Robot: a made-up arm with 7 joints.
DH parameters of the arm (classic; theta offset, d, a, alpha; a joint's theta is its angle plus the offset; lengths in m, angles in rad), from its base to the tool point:
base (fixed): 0 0.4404 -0.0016 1.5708
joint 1: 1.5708 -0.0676 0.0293 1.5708
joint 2: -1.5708 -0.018 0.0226 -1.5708
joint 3: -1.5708 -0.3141 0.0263 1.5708
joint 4: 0 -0.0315 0.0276 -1.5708
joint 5: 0 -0.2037 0.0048 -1.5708
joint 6: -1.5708 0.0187 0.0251 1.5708
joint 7: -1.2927 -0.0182 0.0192 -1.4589
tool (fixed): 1.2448 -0.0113 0 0
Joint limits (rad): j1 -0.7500..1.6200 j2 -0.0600..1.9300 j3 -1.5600..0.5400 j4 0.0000..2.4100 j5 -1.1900..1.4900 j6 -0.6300..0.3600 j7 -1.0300..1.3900
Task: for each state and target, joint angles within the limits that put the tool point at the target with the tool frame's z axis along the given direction. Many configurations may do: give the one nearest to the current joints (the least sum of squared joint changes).
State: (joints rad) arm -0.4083 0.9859 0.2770 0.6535 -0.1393 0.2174 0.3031
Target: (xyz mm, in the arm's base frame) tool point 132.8 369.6 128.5 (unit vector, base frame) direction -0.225 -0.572 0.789
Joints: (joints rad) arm -0.0871 0.6902 -0.0751 0.5995 -0.5401 0.3600 -0.1032
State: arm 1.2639 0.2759 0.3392 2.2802 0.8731 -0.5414 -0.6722
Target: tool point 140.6 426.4 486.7 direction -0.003 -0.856 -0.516
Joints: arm 0.6156 0.8519 0.5400 1.3912 1.1137 -0.3897 -0.7776
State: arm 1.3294 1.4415 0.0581 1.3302 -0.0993 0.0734 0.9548
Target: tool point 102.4 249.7 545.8 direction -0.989 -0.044 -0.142
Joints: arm 1.0080 1.1483 -0.0721 2.0071 -0.7184 0.3333 0.7998
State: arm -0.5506 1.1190 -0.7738 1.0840 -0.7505 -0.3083 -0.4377
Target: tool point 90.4 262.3 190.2 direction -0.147 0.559 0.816
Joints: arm -0.2020 1.0241 -0.8066 1.4462 -0.8440 -0.3585 -0.1289
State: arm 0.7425 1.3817 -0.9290 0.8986 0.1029 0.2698 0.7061
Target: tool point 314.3 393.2 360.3 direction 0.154 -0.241 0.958
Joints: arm 1.2083 0.9220 -1.2748 0.1715 -0.3560 0.3600 1.0530
